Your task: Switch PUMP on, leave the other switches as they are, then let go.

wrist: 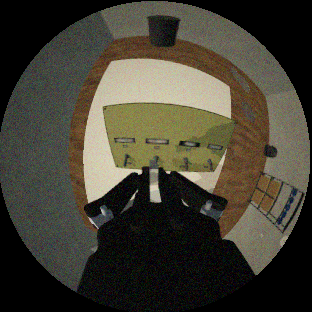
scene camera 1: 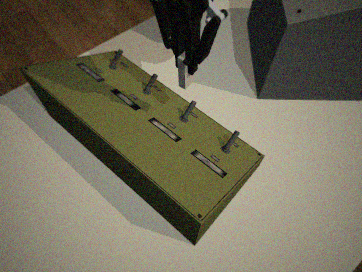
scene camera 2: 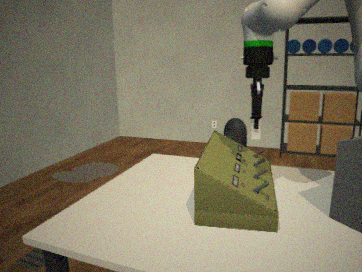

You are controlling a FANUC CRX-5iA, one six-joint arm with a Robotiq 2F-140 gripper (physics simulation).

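Places are measured from the arm's base along level axes (x right, y ahead, z up), in centimetres.
Pixels of known places: gripper, fingertip midpoint: [wrist: 152, 165] [scene camera 1: 186, 83] [scene camera 2: 255, 138].
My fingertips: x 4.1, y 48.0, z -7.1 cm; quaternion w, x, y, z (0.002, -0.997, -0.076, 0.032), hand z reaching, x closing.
Note:
Behind a point stands the place of what it marks.
The olive switch box [scene camera 1: 135, 155] {y 63.4, x 1.6, z -12.7 cm} [scene camera 2: 215, 200] {y 57.5, x -15.0, z -21.7 cm} [wrist: 165, 117] {y 61.5, x 6.0, z -13.9 cm} has a sloping panel with a row of four dark levers and blurred labels. The PUMP lever [scene camera 1: 188, 111] {y 46.1, x 4.9, z -19.1 cm} [scene camera 2: 261, 174] {y 45.4, x 4.6, z -19.7 cm} is second from the VALVE end; it leans away from its label, at the same slant as the others. In the wrist view its lower part is hidden behind the fingertips. The VALVE lever [scene camera 1: 231, 142] {y 45.1, x -7.2, z -19.1 cm} [scene camera 2: 261, 188] {y 44.7, x -7.4, z -19.7 cm} [wrist: 127, 160] {y 45.1, x -6.3, z -19.4 cm}, FAN lever [scene camera 1: 151, 84] {y 47.0, x 16.6, z -19.3 cm} [wrist: 185, 163] {y 46.9, x 16.8, z -19.2 cm} and DRIVE lever [scene camera 1: 117, 59] {y 47.9, x 28.5, z -19.3 cm} [wrist: 210, 163] {y 48.4, x 28.8, z -19.3 cm} lean the same way. My gripper [scene camera 1: 182, 77] {y 48.0, x 4.1, z -7.1 cm} [scene camera 2: 255, 130] {y 48.0, x 4.1, z -7.1 cm} [wrist: 152, 165] {y 48.0, x 4.1, z -7.1 cm} is shut and empty, raised above the levers, touching none.
The box stands on a white table [scene camera 1: 60, 200] {y 78.9, x 12.8, z -30.7 cm} [scene camera 2: 125, 215] {y 87.5, x -15.7, z -30.7 cm} [wrist: 150, 80] {y 87.8, x -3.6, z -30.7 cm}. A large grey block [scene camera 1: 310, 65] {y 16.4, x -6.8, z -17.1 cm} [scene camera 2: 347, 185] {y 19.6, x -3.6, z -17.9 cm} stands on the lever side of the box. A black bin [scene camera 2: 235, 131] [wrist: 163, 31] and a shelf rack [scene camera 2: 284, 100] stand beyond the table.

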